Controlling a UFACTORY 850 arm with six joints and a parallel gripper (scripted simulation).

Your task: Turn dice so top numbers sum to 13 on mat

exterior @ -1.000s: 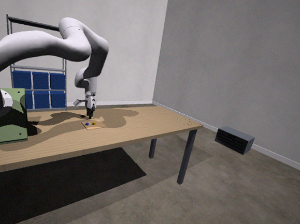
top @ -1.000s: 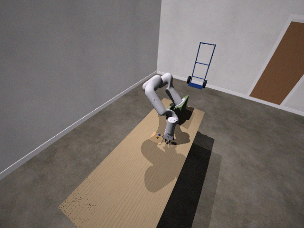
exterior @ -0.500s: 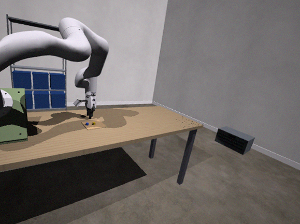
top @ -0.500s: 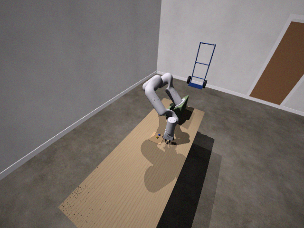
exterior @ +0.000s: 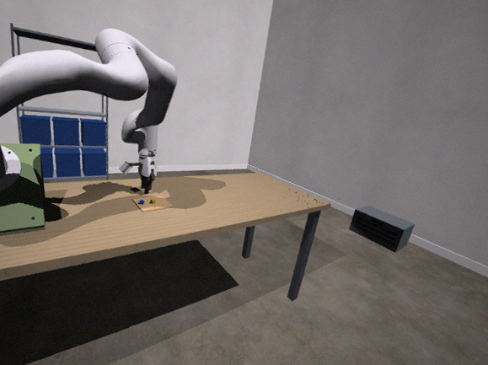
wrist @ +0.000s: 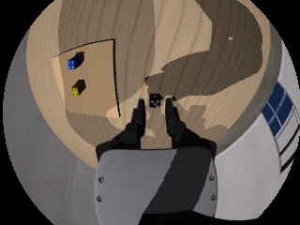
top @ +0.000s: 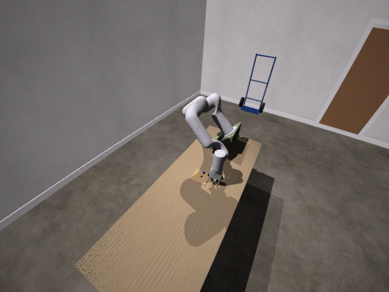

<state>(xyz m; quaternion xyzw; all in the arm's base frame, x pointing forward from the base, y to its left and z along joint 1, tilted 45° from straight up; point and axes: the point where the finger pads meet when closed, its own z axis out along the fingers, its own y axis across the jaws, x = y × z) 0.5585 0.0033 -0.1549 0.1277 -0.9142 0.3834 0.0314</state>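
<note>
My hand is 3 cm above the black die. The rest, counted from my hand: blue die 13 cm to the right, 5 cm behind, 3 cm below; then tan mat 13 cm to the right, 4 cm below; then yellow die 13 cm to the right, 3 cm below.
</note>
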